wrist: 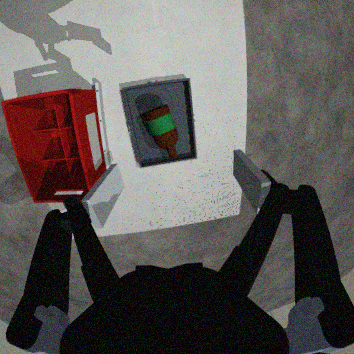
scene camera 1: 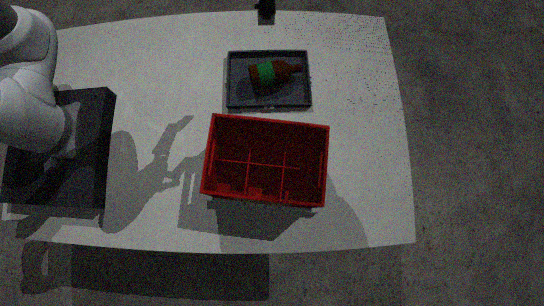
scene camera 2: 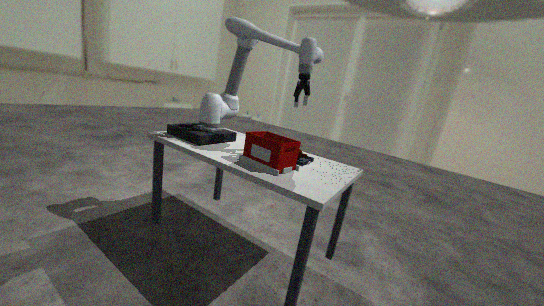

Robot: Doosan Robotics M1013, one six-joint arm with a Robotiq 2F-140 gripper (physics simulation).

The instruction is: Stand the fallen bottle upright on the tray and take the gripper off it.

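Places are measured from the arm's base along level axes (x ahead, y left, z up), in millimetres.
Where they show: gripper, fingertip midpoint: (wrist: 175, 168) (scene camera 2: 300, 106); arm's base, link origin: (scene camera 1: 56, 133) (scene camera 2: 209, 129).
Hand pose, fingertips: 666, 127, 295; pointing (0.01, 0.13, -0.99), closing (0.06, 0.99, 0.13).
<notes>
Each offset is from my fingertips to the top centre of the thing, as dx, dy, dz. Level surfaces: height alone.
A brown bottle with a green label @[+35, -3, -286] (scene camera 1: 267, 74) (wrist: 162, 124) lies on its side in the dark shallow tray @[+12, -4, -340] (scene camera 1: 267, 108) (wrist: 192, 115). In scene camera 1 its neck points right, and in the wrist view its neck points down. In scene camera 2 the bottle and tray are mostly hidden behind the red crate. My gripper (scene camera 2: 301, 104) (wrist: 175, 168) is open and empty, fingers pointing down, high above the table. In the wrist view the bottle shows ahead of and between the widely spread fingertips. A small black part of the gripper shows at the top edge of scene camera 1.
A red divided crate @[-22, -286, -190] (scene camera 1: 265, 199) (scene camera 2: 260, 154) (wrist: 85, 145) stands on the white table @[dz -365] (scene camera 1: 360, 150) (scene camera 2: 327, 190) (wrist: 220, 100), close beside the tray. The arm's black base block (scene camera 1: 85, 150) (scene camera 2: 200, 135) is at the other end of the table.
</notes>
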